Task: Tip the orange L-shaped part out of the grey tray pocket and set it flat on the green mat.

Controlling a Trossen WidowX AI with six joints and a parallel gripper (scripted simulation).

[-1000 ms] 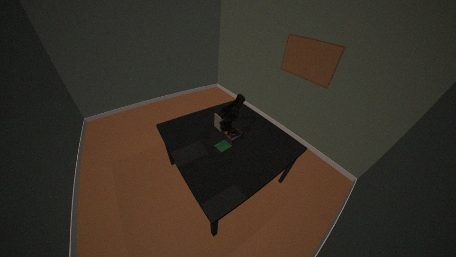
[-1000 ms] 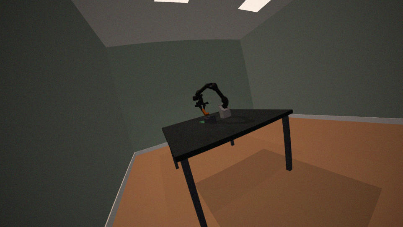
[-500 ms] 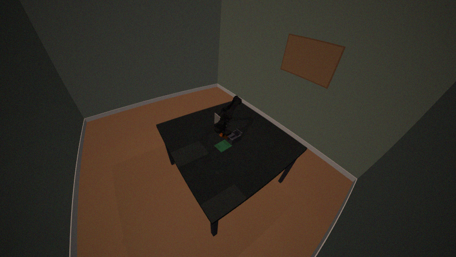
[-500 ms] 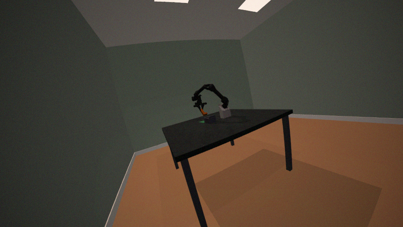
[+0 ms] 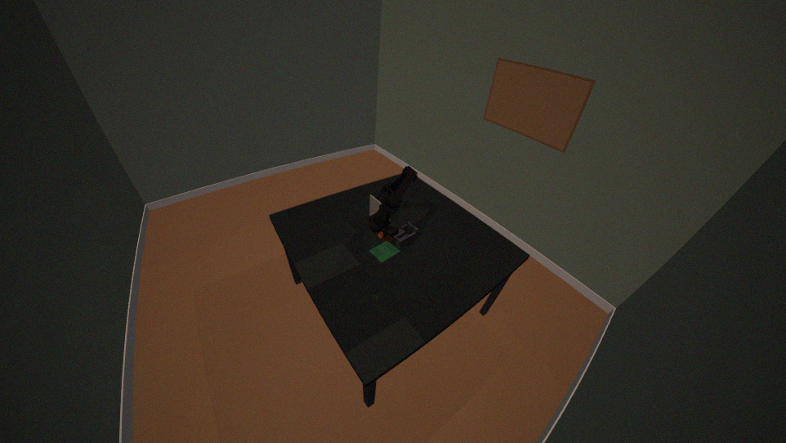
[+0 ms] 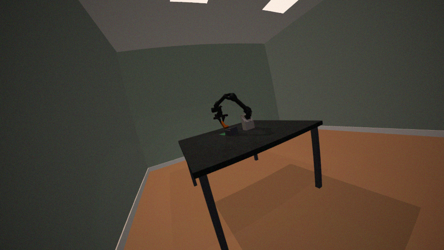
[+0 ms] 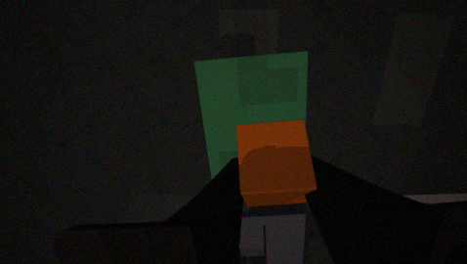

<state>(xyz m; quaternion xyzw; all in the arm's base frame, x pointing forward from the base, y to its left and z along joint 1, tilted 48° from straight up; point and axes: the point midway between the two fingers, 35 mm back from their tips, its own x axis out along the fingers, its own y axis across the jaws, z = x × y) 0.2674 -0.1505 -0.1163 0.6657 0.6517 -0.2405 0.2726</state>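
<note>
Right now the green mat is 3 cm to the left of my gripper tip and 15 cm below it. From my gripper tip the other things lie so: orange L-shaped part: 2 cm behind, 3 cm to the left, 3 cm below.
</note>
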